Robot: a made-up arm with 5 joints.
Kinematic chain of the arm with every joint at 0, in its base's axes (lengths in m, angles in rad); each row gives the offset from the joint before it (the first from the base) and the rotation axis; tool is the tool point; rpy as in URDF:
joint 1: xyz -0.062 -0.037 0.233 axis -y
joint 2: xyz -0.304 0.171 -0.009 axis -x
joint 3: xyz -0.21 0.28 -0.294 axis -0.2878 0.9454 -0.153
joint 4: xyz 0.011 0.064 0 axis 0.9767 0.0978 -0.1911
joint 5: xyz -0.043 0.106 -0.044 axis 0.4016 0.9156 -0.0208
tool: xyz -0.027 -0.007 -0.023 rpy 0 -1.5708 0
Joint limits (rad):
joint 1: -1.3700..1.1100
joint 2: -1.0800..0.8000
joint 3: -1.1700..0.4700
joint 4: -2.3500..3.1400
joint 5: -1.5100..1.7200
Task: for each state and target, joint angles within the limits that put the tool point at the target. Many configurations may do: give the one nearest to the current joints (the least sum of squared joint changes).
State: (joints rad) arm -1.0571 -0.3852 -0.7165 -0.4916 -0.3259
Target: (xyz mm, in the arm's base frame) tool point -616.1 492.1 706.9
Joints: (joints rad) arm -1.3700 0.1217 -0.0001 -0.3535 -0.0358
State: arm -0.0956 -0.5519 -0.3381 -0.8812 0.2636
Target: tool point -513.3 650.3 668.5
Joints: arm -0.5392 -1.0800 0.3471 -0.6504 0.4097
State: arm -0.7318 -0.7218 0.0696 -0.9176 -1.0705
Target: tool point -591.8 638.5 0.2
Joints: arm 0.0657 -0.5018 -0.0069 -0.7531 -1.0371
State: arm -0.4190 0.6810 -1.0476 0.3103 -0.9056
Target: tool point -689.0 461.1 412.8
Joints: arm -1.0263 0.2480 -1.1700 -0.3657 -1.1331
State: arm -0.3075 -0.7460 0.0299 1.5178 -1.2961
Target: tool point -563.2 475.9 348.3
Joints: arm 0.1737 -1.0366 0.1739 2.2454 -1.2849
